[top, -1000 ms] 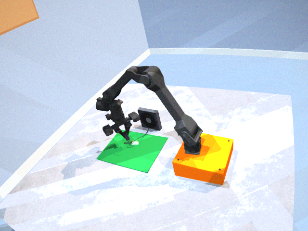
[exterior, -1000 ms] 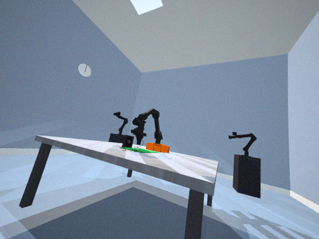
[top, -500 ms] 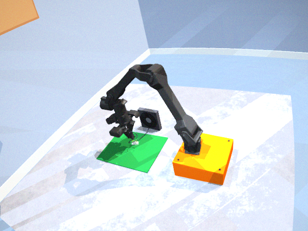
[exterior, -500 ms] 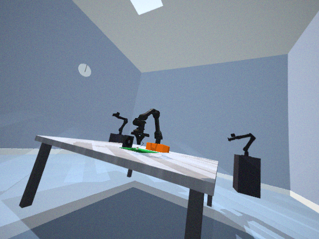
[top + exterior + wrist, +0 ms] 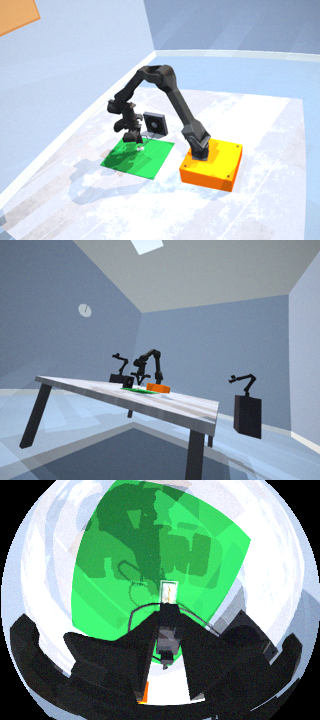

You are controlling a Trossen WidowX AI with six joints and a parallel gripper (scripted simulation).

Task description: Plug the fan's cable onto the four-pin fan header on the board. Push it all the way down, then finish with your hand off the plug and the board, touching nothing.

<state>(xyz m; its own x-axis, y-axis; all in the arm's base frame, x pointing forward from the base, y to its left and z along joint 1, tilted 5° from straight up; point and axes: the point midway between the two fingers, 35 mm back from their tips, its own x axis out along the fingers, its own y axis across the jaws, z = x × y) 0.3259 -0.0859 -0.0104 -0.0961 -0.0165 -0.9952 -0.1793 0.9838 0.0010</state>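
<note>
The green board is 70 mm below my gripper tip, 40 mm to the left of it and 10 mm ahead of it. Also, from my gripper tip: black plug (10 mm behind, 10 mm above); then dark square fan (130 mm to the right, 40 mm behind).
</note>
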